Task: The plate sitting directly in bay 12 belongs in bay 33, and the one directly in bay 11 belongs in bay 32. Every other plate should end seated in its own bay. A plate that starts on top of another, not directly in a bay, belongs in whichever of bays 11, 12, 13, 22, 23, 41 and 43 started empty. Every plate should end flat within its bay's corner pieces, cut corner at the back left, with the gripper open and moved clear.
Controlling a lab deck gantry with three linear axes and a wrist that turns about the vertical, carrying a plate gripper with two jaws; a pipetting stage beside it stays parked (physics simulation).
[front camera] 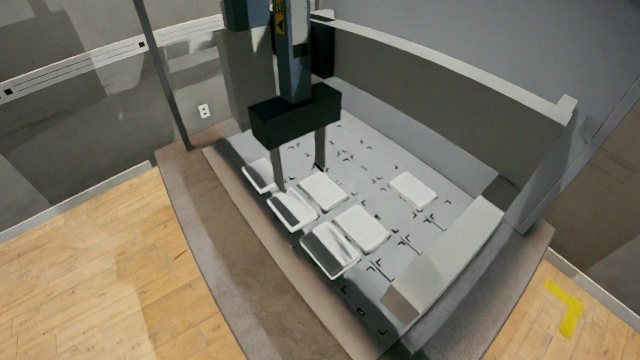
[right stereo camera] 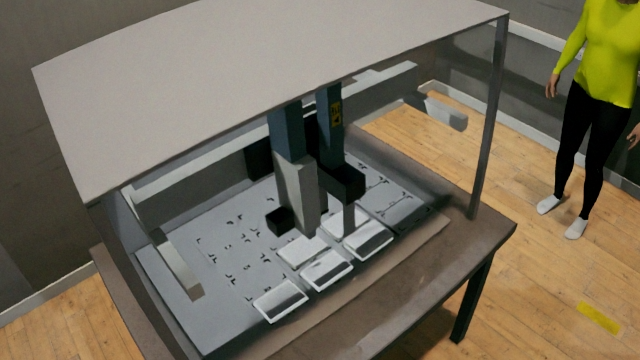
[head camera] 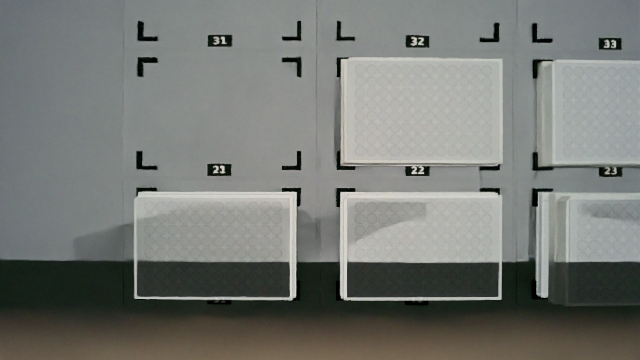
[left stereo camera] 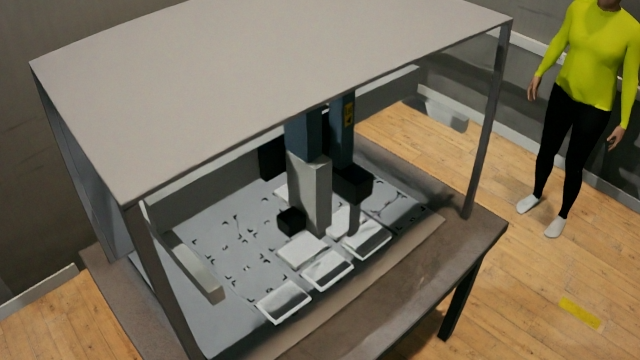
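Where they show: gripper, between the fingertips: (front camera: 301,177) (right stereo camera: 335,223) (left stereo camera: 338,223); robot's base, origin of its link: (front camera: 242,170) (right stereo camera: 271,324) (head camera: 142,294) (left stereo camera: 275,325).
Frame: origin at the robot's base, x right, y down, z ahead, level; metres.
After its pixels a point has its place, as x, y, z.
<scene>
My gripper (front camera: 301,179) @[-0.051, -0.158, 0.276] hangs open and empty above the deck; a jaw passes in front of the stack in the left stereo view. The bay 12 plate (front camera: 292,209) @[-0.040, -0.014, 0.238] (head camera: 422,232) @[-0.055, -0.014, 0.227] (left stereo camera: 327,270) @[-0.038, -0.014, 0.223] (right stereo camera: 326,270) @[-0.038, -0.015, 0.224] and bay 11 plate (front camera: 260,175) @[-0.033, -0.014, 0.070] (head camera: 214,232) @[-0.055, -0.014, 0.065] (left stereo camera: 283,302) @[-0.037, -0.014, 0.060] (right stereo camera: 281,301) @[-0.035, -0.014, 0.063] lie flat. In bay 13, an upper plate (front camera: 330,250) @[-0.037, -0.027, 0.403] (head camera: 602,230) @[-0.059, -0.027, 0.357] (left stereo camera: 367,240) @[-0.031, -0.027, 0.379] (right stereo camera: 368,240) @[-0.032, -0.027, 0.381] rests on a lower plate (head camera: 542,250) @[-0.039, -0.006, 0.329]. Other plates lie in bay 22 (front camera: 322,190) @[-0.146, -0.014, 0.233] (head camera: 422,112) @[-0.148, -0.014, 0.227], bay 23 (front camera: 362,227) @[-0.148, -0.015, 0.396] (head camera: 600,112) @[-0.150, -0.014, 0.369] and bay 43 (front camera: 412,190) @[-0.355, -0.014, 0.396]. Bays 32 and 33 are mostly outside the head view.
Bay 21 (head camera: 220,112) @[-0.151, 0.000, 0.065] shows no plate. The grey pipetting stage (left stereo camera: 310,200) (right stereo camera: 296,200) stands beside the gripper and hides part of the deck in both stereo views. A pale bar (front camera: 445,255) @[0.036, -0.400, 0.620] (left stereo camera: 195,270) @[0.027, -0.400, -0.169] (right stereo camera: 177,265) @[0.024, -0.400, -0.166] hangs over one side. A person (left stereo camera: 590,55) (right stereo camera: 607,50) stands beyond the table.
</scene>
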